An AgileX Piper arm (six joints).
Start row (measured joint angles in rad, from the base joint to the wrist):
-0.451, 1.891, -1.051, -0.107, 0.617, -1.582
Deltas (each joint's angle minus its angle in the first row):
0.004, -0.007, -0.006, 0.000, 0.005, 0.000
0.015, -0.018, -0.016, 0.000, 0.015, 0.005
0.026, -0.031, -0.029, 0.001, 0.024, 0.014
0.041, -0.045, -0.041, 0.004, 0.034, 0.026
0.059, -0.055, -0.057, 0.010, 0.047, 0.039
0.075, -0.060, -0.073, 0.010, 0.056, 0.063
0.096, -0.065, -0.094, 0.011, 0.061, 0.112
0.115, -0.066, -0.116, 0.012, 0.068, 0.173
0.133, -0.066, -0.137, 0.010, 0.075, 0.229
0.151, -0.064, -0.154, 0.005, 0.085, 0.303
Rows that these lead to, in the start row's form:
-0.447, 1.884, -1.057, -0.107, 0.622, -1.582
-0.436, 1.873, -1.067, -0.107, 0.632, -1.577
-0.425, 1.860, -1.080, -0.106, 0.641, -1.568
-0.410, 1.846, -1.092, -0.103, 0.651, -1.556
-0.392, 1.836, -1.108, -0.097, 0.664, -1.543
-0.376, 1.831, -1.124, -0.097, 0.673, -1.519
-0.355, 1.826, -1.145, -0.096, 0.678, -1.470
-0.336, 1.825, -1.167, -0.095, 0.685, -1.409
-0.318, 1.825, -1.188, -0.097, 0.692, -1.353
-0.300, 1.827, -1.205, -0.102, 0.702, -1.279

